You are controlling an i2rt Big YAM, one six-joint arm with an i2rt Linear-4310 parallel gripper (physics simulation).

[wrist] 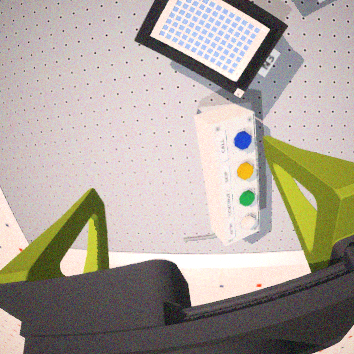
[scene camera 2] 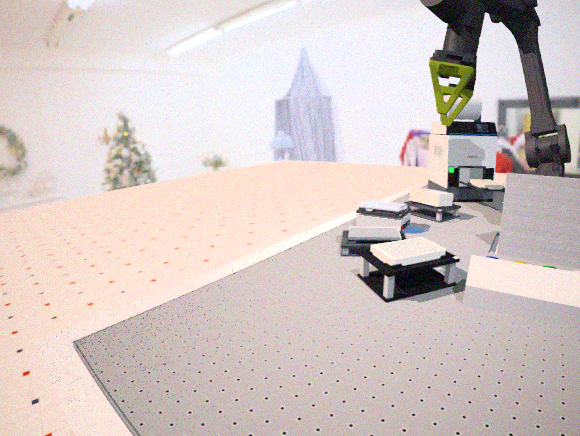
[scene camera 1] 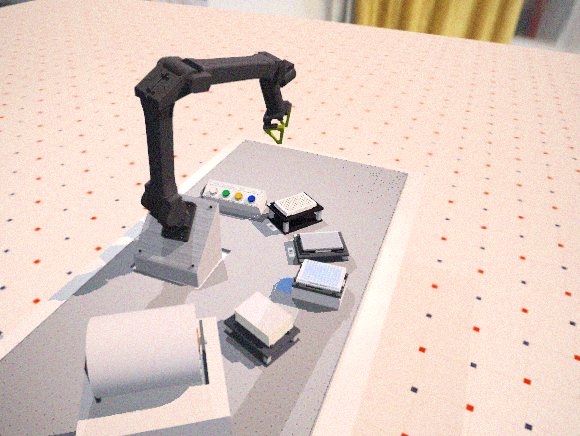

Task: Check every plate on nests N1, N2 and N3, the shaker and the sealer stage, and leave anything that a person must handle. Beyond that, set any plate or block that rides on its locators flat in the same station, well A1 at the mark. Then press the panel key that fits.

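My gripper [scene camera 1: 281,131] [scene camera 2: 446,120] [wrist: 178,171] is open and empty, high above the panel. The white panel [scene camera 1: 235,206] [wrist: 210,165] has blue, yellow, green and white keys. A white well plate [scene camera 1: 296,205] [scene camera 2: 407,250] [wrist: 215,35] is on black nest N3 [wrist: 187,61]; its far end is cut off in the wrist view. A pale plate [scene camera 1: 321,241] [scene camera 2: 375,232] is on a low grey nest. A bluish plate [scene camera 1: 320,275] [scene camera 2: 382,205] tops a white box-like station. A thick cream block [scene camera 1: 262,317] [scene camera 2: 432,197] is on a dark stand. Exact seating is unclear.
The sealer-like machine [scene camera 1: 142,350] [scene camera 2: 465,150] with a white roll stands at the far end from the panel; its stage [scene camera 2: 487,187] is small in view. The arm's grey base [scene camera 1: 175,250] stands beside the panel. A blue disc [scene camera 1: 285,286] lies by the white station.
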